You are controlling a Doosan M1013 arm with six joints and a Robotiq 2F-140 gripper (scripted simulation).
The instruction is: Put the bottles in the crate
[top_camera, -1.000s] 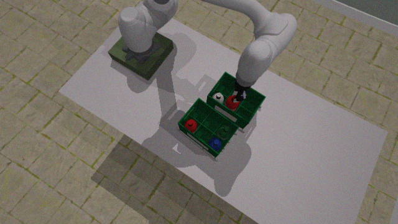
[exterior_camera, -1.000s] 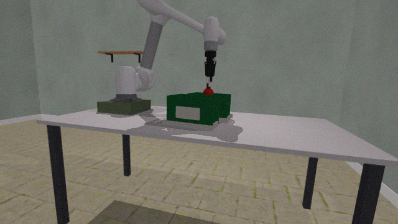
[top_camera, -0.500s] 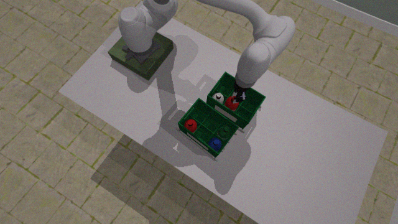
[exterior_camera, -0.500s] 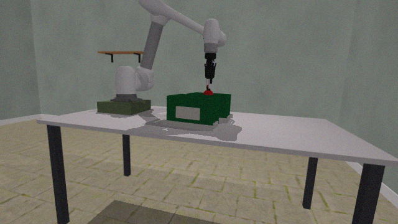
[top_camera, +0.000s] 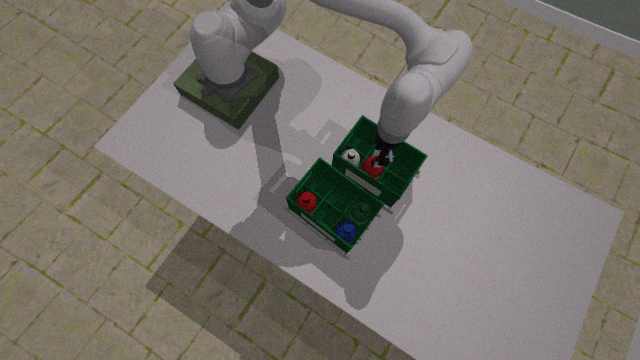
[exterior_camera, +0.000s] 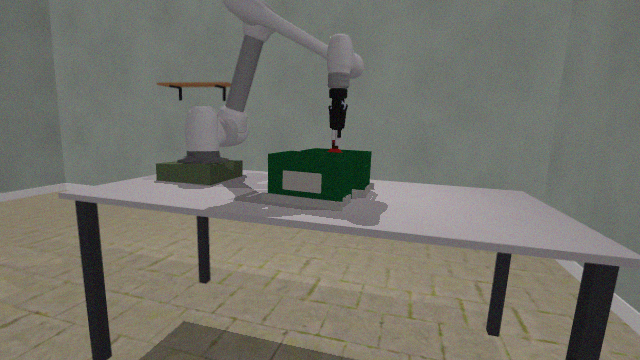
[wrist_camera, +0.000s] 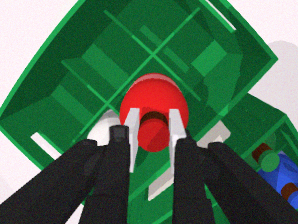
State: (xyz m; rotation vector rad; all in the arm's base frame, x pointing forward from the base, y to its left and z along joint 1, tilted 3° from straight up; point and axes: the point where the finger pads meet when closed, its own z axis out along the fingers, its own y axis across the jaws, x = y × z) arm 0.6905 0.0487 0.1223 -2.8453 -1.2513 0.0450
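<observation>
Right now the white-capped bottle is 9 cm behind my hand, 1 cm to the right of it and 15 cm below it. The rest, counted from my hand: green-capped bottle (6 cm ahead, 14 cm to the right, 15 cm below); pick list (1 cm ahead, 19 cm to the left, 23 cm below); blue bottle (7 cm ahead, 23 cm to the right, 15 cm below).
</observation>
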